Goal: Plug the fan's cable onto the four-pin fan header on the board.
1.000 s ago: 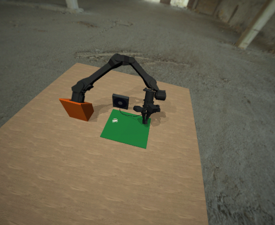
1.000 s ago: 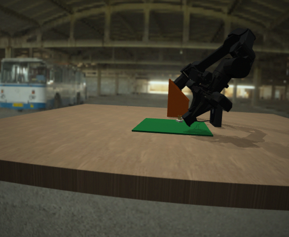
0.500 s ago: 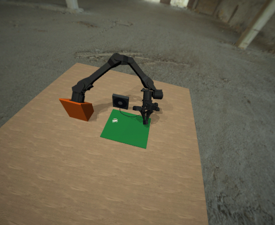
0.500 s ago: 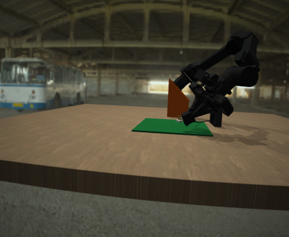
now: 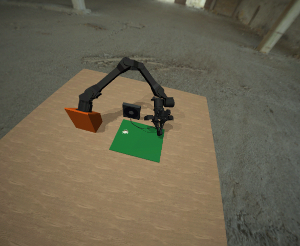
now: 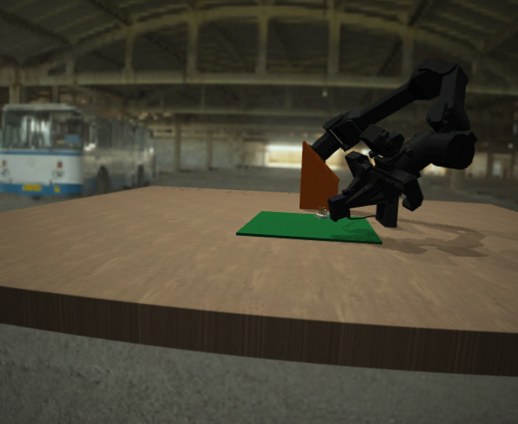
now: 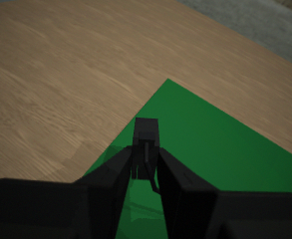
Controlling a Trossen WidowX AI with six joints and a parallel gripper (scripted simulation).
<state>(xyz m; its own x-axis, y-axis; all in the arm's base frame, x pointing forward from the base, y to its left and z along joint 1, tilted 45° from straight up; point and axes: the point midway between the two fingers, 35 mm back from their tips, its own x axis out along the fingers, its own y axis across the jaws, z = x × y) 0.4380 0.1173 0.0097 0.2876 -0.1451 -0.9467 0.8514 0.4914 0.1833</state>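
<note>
The green board is 110 mm behind my gripper tip, 70 mm below it and 60 mm to the right of it. From my gripper tip the other things lie so: black plug (10 mm to the right, 10 mm below); then white four-pin fan header (220 mm behind, 60 mm below, 40 mm to the right); then black fan (220 mm behind, 100 mm to the left).
</note>
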